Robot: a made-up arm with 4 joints.
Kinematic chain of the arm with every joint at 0, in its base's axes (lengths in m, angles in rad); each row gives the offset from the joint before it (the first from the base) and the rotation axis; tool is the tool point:
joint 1: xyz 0 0 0.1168 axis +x
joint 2: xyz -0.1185 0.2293 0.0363 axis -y
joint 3: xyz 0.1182 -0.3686 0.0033 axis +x
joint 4: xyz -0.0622 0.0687 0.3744 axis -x
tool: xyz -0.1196 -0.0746 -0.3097
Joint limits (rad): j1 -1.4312..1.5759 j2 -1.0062..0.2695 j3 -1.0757..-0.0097 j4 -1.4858..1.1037
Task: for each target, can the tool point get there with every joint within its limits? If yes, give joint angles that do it. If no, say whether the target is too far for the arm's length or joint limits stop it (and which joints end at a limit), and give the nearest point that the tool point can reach.
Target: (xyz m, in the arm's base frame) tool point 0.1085 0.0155 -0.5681
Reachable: no: joint limits stop it (at a limit: joint 1, joint 2, joint 3) | nearest point 0.0790 -0.2348 -0.2528 | short by 0.404 m
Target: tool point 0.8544 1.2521 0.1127
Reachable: no: too far | nearest point 0.1247 0.3253 0.2235 | short by 1.185 m
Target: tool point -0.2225 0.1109 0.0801
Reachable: yes | joints -0.5488 -0.8233 -0.7467 -0.8202
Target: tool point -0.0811 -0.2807 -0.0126
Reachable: yes | joints 1.1907 -0.5692 -0.3312 0.4540
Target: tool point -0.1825 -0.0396 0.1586
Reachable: yes | joints 0.7621 0.0185 -0.3130 -0.4201
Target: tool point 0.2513 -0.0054 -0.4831
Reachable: no: joint limits stop it (at a limit: joint 1, joint 2, joint 3, joint 4) | nearest point 0.1070 -0.2525 -0.2623 | short by 0.361 m
